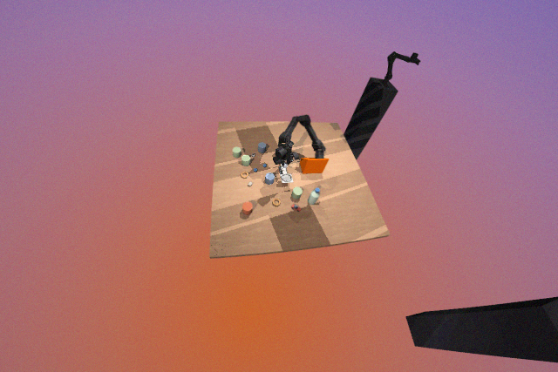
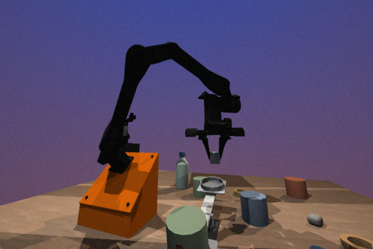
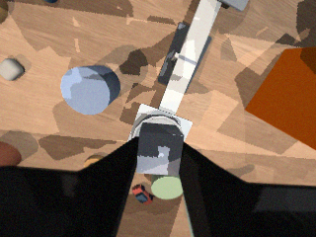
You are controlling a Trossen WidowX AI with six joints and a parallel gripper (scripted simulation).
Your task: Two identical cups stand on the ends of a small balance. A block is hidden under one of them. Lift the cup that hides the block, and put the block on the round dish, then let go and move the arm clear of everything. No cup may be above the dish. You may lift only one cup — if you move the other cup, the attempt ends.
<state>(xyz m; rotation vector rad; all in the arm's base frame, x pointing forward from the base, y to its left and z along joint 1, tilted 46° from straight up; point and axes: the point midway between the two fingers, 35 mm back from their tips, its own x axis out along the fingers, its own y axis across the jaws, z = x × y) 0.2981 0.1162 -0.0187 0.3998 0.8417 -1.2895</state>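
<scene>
My gripper tip is now 23 cm to the left of the cup, 10 cm above it and 1 cm past it. From my gripper tip the other things lie so: balance beam: 13 cm below, 8 cm to the right, 1 cm behind; grey pebble: 25 cm ahead, 15 cm below, 6 cm to the left; grey block: 1 cm above.
</scene>
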